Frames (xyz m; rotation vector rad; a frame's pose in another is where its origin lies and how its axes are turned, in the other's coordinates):
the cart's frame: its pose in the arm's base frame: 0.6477 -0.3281 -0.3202 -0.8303 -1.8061 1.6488
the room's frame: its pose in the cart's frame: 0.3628 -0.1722 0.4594 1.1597 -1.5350 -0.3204
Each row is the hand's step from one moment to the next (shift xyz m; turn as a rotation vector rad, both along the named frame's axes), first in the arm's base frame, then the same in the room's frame.
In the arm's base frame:
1: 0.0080 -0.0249 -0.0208 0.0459 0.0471 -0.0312
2: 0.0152 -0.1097 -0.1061 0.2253 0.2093 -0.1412
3: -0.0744 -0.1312 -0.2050 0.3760 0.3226 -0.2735
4: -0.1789 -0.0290 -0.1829 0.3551 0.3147 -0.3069
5: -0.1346 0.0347 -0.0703 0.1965 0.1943 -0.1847
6: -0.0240 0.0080 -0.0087 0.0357 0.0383 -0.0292
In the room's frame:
1: -0.0112 0.0301 0.0091 -0.0661 -0.0304 0.0019
2: -0.0483 0.1444 0.0182 -0.3081 -0.1377 0.0244
3: -0.0610 0.2325 -0.0836 -0.5326 -0.1875 0.0373
4: -0.0195 0.1566 -0.2034 -0.5422 -0.1590 0.0107
5: 0.0150 0.0351 -0.1510 -0.3179 -0.0964 -0.0094
6: 0.0048 0.0027 -0.0262 -0.0556 -0.0223 -0.0013

